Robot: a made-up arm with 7 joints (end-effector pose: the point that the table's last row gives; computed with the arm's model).
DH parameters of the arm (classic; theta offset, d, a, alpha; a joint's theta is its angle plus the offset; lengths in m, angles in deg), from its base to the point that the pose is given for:
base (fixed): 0 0 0 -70
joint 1: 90 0 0 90
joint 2: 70 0 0 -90
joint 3: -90 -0.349 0.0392 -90
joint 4: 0 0 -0.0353 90
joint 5: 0 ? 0 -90
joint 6: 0 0 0 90
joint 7: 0 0 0 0
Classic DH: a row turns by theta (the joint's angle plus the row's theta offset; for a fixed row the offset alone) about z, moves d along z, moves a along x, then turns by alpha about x.
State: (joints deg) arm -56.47 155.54 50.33 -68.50 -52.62 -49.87 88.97
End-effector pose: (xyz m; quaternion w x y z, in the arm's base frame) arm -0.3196 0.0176 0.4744 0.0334 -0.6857 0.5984 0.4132
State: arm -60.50 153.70 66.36 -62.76 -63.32 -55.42 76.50
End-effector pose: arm -0.4160 0.0562 0.4094 0.1546 -0.7685 0.5401 0.3061
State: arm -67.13 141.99 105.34 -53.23 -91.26 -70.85 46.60
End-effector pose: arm -0.4850 0.2738 0.2404 0.2250 -0.8621 0.4533 0.0257
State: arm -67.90 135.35 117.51 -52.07 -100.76 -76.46 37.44
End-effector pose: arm -0.4475 0.3640 0.1945 0.1864 -0.8718 0.4515 -0.0363
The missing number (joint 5, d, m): -0.2917
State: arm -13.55 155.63 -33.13 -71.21 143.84 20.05 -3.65
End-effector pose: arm 0.1949 0.3296 0.4156 0.7192 0.2781 -0.6164 0.1598
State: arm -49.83 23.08 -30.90 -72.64 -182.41 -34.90 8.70
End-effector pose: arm 0.5349 -0.0878 -0.1455 0.3253 -0.6202 -0.1466 0.6986
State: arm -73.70 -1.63 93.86 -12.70 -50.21 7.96 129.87
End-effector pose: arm 0.5952 -0.1009 -0.2271 0.2200 -0.5224 -0.0772 0.8202
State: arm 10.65 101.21 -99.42 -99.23 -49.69 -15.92 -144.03
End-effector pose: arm -0.1230 0.3888 -0.2410 0.7165 0.1037 0.2571 0.6401
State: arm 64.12 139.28 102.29 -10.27 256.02 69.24 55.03
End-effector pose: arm 0.3207 0.4433 0.3411 0.0645 -0.9896 0.0787 -0.1012
